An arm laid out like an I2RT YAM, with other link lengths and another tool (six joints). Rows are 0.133 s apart.
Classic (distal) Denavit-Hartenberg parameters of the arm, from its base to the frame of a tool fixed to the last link. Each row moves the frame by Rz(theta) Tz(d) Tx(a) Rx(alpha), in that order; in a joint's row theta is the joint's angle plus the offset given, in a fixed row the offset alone. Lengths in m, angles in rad.
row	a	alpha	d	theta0
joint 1	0.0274	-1.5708	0.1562	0
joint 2	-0.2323	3.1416	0	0
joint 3	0.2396	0	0	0.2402
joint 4	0.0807	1.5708	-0.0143	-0.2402
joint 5	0	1.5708	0.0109	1.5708
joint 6	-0.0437	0.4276	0.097	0.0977
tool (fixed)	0	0	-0.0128	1.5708
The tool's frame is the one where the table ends.
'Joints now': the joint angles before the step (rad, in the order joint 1, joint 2, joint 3, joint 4, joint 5, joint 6). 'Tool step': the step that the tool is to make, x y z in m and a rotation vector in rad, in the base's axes. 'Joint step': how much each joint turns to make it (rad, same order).
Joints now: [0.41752, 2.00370, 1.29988, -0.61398, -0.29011, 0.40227]
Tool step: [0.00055, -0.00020, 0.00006, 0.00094, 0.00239, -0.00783]
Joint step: [-0.00075, -0.00001, -0.00001, 0.00038, 0.00001, 0.00764]
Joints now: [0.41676, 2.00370, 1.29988, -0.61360, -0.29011, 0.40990]
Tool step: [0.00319, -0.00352, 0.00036, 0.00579, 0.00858, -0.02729]
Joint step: [-0.01184, 0.00001, 0.00000, -0.00039, -0.00459, 0.01791]
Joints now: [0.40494, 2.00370, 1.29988, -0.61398, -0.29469, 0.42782]
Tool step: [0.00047, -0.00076, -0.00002, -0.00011, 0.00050, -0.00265]
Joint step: [-0.00229, -0.00001, -0.00003, -0.00036, 0.00000, 0.00039]
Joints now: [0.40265, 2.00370, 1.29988, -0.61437, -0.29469, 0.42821]
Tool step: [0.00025, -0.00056, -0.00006, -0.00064, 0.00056, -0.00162]
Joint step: [-0.00153, -0.00001, -0.00002, -0.00075, 0.00038, -0.00001]
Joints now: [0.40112, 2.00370, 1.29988, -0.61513, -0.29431, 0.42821]
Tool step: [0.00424, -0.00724, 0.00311, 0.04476, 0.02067, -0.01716]
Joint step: [-0.03090, 0.00001, 0.00002, -0.00268, -0.05111, -0.00115]
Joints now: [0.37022, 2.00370, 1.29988, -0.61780, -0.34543, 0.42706]
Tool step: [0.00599, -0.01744, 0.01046, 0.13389, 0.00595, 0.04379]
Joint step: [-0.07705, -0.00001, -0.00003, -0.00036, -0.15450, -0.09346]
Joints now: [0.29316, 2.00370, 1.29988, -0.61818, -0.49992, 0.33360]
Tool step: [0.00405, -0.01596, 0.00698, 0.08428, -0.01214, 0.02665]
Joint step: [-0.05952, -0.00001, -0.00038, -0.00535, -0.09690, -0.07555]
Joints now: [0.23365, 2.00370, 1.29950, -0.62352, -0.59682, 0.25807]
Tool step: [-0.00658, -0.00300, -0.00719, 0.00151, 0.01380, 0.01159]
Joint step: [-0.00535, -0.00002, -0.03358, 0.00990, -0.00839, -0.01870]
